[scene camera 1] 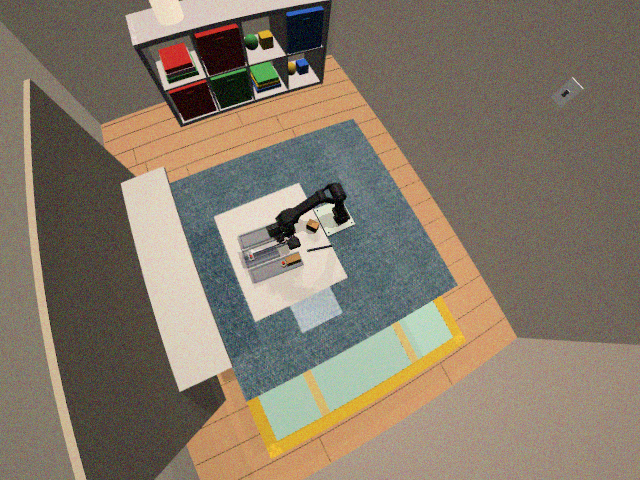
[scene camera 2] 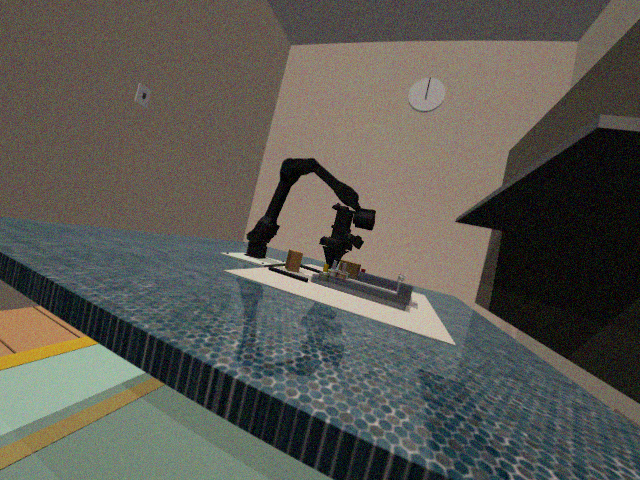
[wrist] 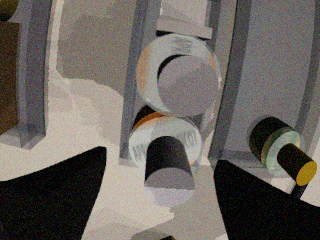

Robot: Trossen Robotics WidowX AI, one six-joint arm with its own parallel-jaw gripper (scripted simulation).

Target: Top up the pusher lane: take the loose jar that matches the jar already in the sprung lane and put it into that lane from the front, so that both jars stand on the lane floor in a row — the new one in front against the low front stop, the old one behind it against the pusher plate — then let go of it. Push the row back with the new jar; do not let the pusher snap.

Scene:
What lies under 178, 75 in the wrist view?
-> A jar.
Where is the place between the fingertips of the gripper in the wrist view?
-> At 162, 162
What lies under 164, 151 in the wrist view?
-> A jar.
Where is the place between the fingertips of the gripper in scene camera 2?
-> At 331, 268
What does the gripper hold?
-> Nothing.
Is the gripper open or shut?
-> Open.

